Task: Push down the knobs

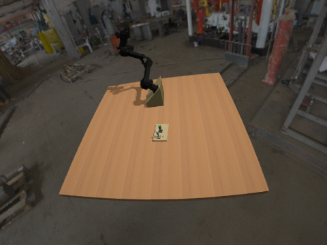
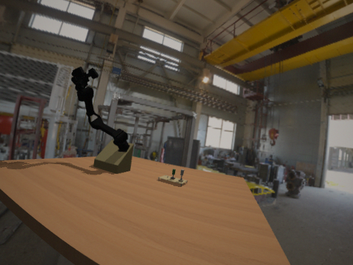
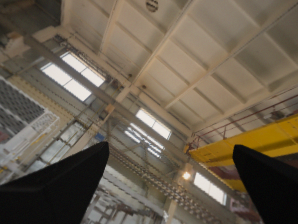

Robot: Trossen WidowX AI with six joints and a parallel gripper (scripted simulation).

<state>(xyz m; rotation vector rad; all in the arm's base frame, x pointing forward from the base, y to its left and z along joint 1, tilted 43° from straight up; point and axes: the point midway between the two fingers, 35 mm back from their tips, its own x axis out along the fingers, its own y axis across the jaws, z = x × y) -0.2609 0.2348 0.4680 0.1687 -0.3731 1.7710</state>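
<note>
The grey knob is 75 cm ahead of my gripper tip, 58 cm below it and 9 cm to the left of it.
</note>
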